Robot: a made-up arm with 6 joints.
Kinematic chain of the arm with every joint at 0, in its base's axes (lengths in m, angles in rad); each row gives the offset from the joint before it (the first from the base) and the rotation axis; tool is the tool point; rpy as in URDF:
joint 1: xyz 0 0 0.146 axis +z
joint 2: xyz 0 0 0 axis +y
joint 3: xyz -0.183 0 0.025 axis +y
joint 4: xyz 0.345 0 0.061 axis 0.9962 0 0.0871
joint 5: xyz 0 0 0 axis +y
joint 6: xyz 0.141 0 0.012 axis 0.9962 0 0.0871
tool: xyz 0 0 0 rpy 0 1.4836 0
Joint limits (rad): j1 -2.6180..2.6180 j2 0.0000..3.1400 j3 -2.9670..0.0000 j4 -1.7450..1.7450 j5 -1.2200..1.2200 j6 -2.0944..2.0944
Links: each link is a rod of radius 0.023 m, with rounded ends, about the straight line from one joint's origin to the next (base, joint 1, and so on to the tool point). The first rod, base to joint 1, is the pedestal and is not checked.
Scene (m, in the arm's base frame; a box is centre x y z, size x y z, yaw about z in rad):
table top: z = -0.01
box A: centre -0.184 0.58 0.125 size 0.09 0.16 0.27 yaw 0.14
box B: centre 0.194 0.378 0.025 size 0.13 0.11 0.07 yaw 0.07
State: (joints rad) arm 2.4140 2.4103 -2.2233 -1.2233 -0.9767 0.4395
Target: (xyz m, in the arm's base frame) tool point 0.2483 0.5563 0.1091
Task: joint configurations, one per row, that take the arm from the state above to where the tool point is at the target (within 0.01 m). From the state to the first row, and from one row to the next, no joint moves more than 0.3 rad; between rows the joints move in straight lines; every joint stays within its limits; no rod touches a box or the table.
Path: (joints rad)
1: 2.2263 2.3197 -2.2701 -1.2902 -0.7187 0.2770
2: 2.0386 2.2291 -2.3170 -1.3571 -0.4608 0.1145
3: 1.8508 2.1384 -2.3638 -1.4239 -0.2028 -0.0480
4: 1.6631 2.0478 -2.4107 -1.4908 0.0552 -0.2105
5: 1.4405 2.2141 -2.2864 -1.3857 -0.2337 0.0061
6: 1.2178 2.3804 -2.1621 -1.2806 -0.5226 0.2228
7: 0.9952 2.5467 -2.0378 -1.1755 -0.8115 0.4395

